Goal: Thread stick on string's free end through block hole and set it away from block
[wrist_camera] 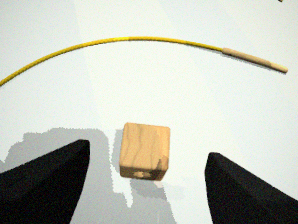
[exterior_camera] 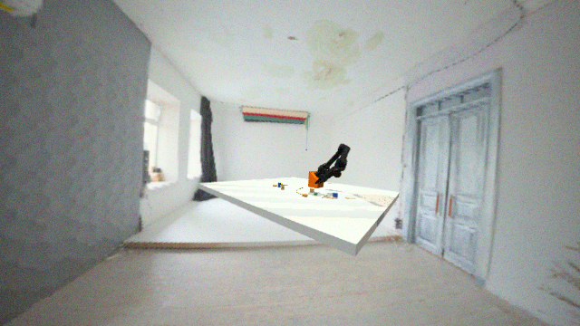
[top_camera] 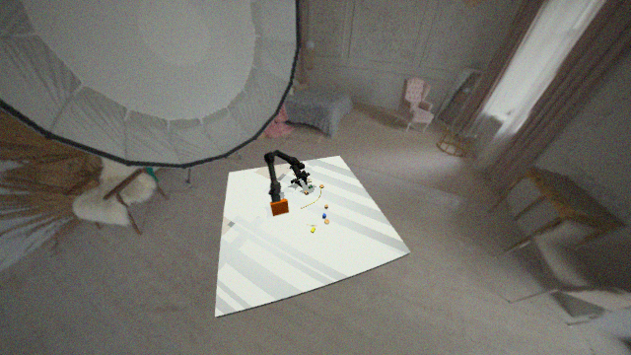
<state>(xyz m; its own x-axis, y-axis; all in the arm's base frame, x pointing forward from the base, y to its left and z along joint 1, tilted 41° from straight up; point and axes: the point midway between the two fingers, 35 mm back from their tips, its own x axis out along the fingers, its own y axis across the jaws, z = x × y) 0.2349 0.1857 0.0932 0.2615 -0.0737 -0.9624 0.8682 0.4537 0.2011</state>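
Now: gripper tip 60 mm above the wooden block, 20 mm to the left of it and 10 mm short of it. Round my gripper tip: green block 70 mm below, 60 mm to the left, 60 mm ahead; yellow piece 410 mm to the right, 70 mm below; blue cube 190 mm to the left, 60 mm below, 10 mm ahead.
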